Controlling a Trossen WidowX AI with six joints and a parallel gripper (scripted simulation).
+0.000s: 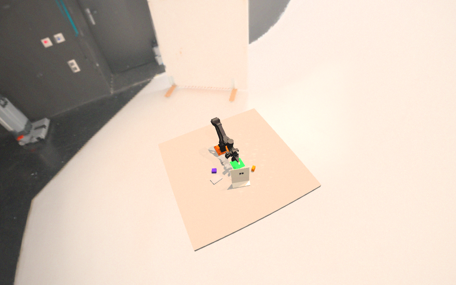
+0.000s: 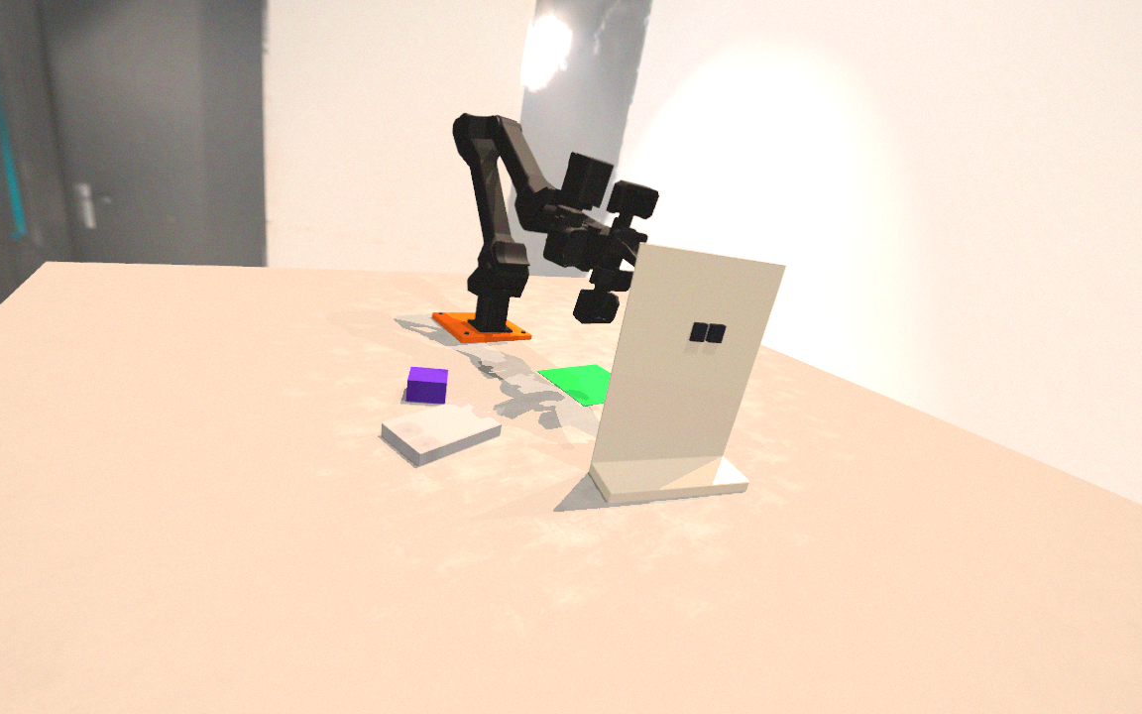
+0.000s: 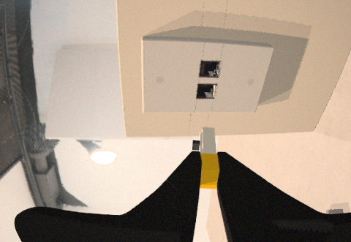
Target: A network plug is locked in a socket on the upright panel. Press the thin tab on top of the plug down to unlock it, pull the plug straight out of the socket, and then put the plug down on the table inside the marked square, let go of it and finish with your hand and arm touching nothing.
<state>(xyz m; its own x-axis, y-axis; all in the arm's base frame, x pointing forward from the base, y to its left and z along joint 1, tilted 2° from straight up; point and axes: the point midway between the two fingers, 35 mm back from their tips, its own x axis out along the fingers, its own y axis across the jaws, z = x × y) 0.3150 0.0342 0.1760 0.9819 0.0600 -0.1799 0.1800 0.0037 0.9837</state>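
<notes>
Now: gripper tip 180 mm above the green marked square, 110 mm past it and 30 mm to the right of it. Also, from my gripper tip: network plug 10 mm ahead; orange cube 160 mm below, 150 mm to the left, 20 mm ahead; upright panel 110 mm ahead, 80 mm below, 30 mm to the right.
</notes>
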